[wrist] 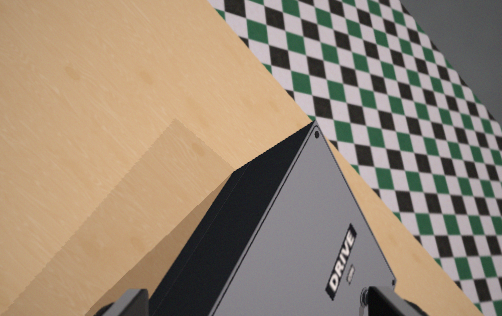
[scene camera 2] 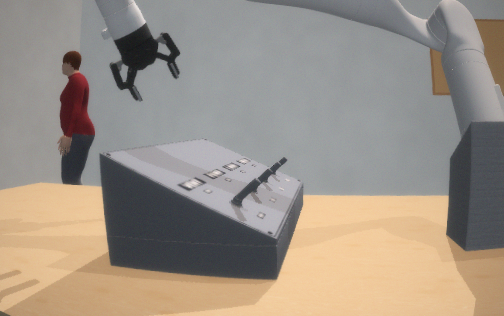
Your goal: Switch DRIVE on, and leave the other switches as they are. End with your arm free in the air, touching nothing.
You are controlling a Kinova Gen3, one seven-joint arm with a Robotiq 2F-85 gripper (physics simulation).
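Where they show: gripper, fingertip midpoint: (wrist: pixel 258 312) (scene camera 2: pixel 158 88); arm's base, origin of the base link: (scene camera 2: pixel 487 141).
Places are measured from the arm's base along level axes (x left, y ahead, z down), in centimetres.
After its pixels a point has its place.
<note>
The sloped grey switch panel (scene camera 2: pixel 145 185) {y 48.7, x 25.8, z 4.5 cm} (wrist: pixel 280 250) {y 60.4, x -9.9, z 1.4 cm} stands on the table. In the scene view a row of several dark levers (scene camera 2: pixel 245 193) {y 37.7, x 17.0, z 6.6 cm} sticks out of its face; they overlap and appear to lean the same way. The labels there are too small to read. In the wrist view the DRIVE label (wrist: pixel 342 261) {y 52.9, x -17.1, z 5.3 cm} shows at the lower right, with a small marking beside it too small to read. The DRIVE switch's round base (wrist: pixel 364 297) {y 47.0, x -18.1, z 7.7 cm} is partly hidden by the right finger. My gripper (scene camera 2: pixel 156 85) {y 64.6, x 0.4, z -11.6 cm} (wrist: pixel 257 301) {y 64.6, x 0.4, z -11.6 cm} is open and empty, high above the panel, touching nothing.
The wooden table (scene camera 2: pixel 370 270) {y 19.4, x 16.0, z 17.3 cm} (wrist: pixel 100 75) {y 85.6, x -16.0, z 17.3 cm} lies under the panel. The arm's dark pedestal (scene camera 2: pixel 467 190) {y 4.5, x 5.6, z 7.5 cm} stands at the right. A person in a red top (scene camera 2: pixel 76 105) stands behind the table at the left. A checkered floor (wrist: pixel 360 100) shows beyond the table edge.
</note>
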